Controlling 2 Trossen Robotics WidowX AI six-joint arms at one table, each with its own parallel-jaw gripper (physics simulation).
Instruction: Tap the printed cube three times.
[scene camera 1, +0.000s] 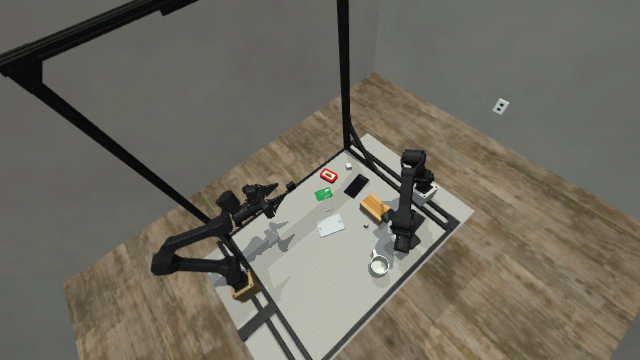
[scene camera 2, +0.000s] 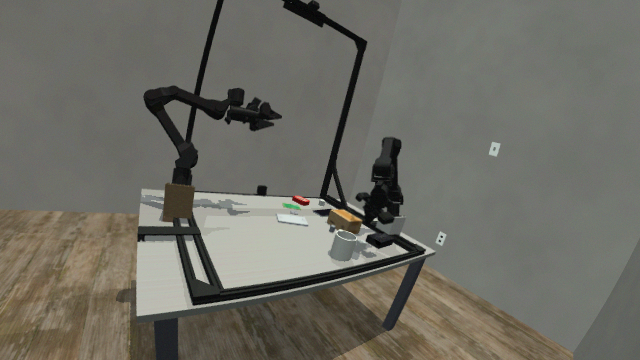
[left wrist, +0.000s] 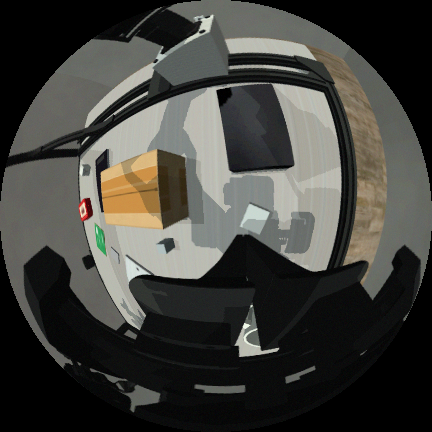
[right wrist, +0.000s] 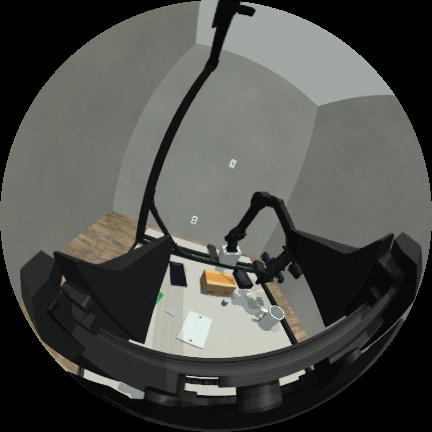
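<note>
Several small cubes show, and I cannot tell which is the printed one. A pale cube (left wrist: 255, 218) lies on the table just beyond the left fingertips in the left wrist view. A small grey-green cube (scene camera 1: 366, 226) (left wrist: 165, 245) (right wrist: 224, 302) lies beside the orange block. Another pale cube (scene camera 1: 348, 166) (scene camera 2: 321, 202) (left wrist: 85, 170) lies at the far edge. My left gripper (left wrist: 241, 239) (scene camera 2: 369, 220) is shut and empty, pointing down low above the table by the near pale cube; contact cannot be judged. My right gripper (scene camera 1: 281, 190) (scene camera 2: 277, 120) is open and empty, high above the table.
An orange block (scene camera 1: 375, 207) (left wrist: 132, 192) and a black box (scene camera 2: 380, 240) (left wrist: 256, 127) flank the left gripper. A white mug (scene camera 1: 379, 266) (scene camera 2: 343, 246) stands nearby. A white plate (scene camera 1: 330, 226), dark slab (scene camera 1: 356, 185), green card (scene camera 1: 323, 194) and red piece (scene camera 1: 328, 175) lie farther off.
</note>
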